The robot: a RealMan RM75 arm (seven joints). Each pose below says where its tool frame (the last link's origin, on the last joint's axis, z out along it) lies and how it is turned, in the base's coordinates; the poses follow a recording.
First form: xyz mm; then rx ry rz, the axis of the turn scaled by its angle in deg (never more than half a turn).
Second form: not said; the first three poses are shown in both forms.
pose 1, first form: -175.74 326.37 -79.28 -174.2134 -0.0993 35.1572
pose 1, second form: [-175.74 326.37 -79.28], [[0.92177 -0.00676 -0.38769], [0.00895 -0.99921 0.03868], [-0.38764 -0.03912 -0.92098]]
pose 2, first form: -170.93 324.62 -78.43 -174.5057 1.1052 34.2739
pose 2, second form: [-170.93 324.62 -78.43], [[0.92567 -0.01944 -0.37784], [-0.00494 -0.99921 0.03932], [-0.37831 -0.03454 -0.92504]]
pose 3, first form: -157.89 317.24 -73.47 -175.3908 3.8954 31.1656
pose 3, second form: [-157.89 317.24 -73.47], [[0.93787 -0.04858 -0.34356], [-0.03748 -0.99854 0.03889], [-0.34495 -0.02360 -0.93832]]
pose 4, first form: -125.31 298.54 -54.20 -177.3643 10.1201 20.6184
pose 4, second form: [-125.31 298.54 -54.20], [[0.96702 -0.11455 -0.22750], [-0.10990 -0.99339 0.03303], [-0.22978 -0.00694 -0.97322]]
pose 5, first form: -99.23 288.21 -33.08 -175.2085 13.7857 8.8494
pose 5, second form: [-99.23 288.21 -33.08], [[0.98269 -0.15934 -0.09451], [-0.15228 -0.98527 0.07780], [-0.10552 -0.06206 -0.99248]]
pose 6, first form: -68.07 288.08 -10.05 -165.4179 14.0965 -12.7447
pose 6, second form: [-68.07 288.08 -10.05], [[0.97431 -0.14803 0.16974], [-0.18375 -0.95826 0.21904], [0.13023 -0.24460 -0.96084]]
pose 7, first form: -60.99 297.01 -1.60 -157.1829 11.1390 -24.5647
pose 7, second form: [-60.99 297.01 -1.60], [[0.94461 -0.07932 0.31847], [-0.18730 -0.92710 0.32465], [0.26951 -0.36631 -0.89061]]
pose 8, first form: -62.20 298.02 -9.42 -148.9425 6.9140 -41.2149
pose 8, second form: [-62.20 298.02 -9.42], [[0.86104 0.03195 0.50753], [-0.19582 -0.90024 0.38888], [0.46932 -0.43423 -0.76888]]
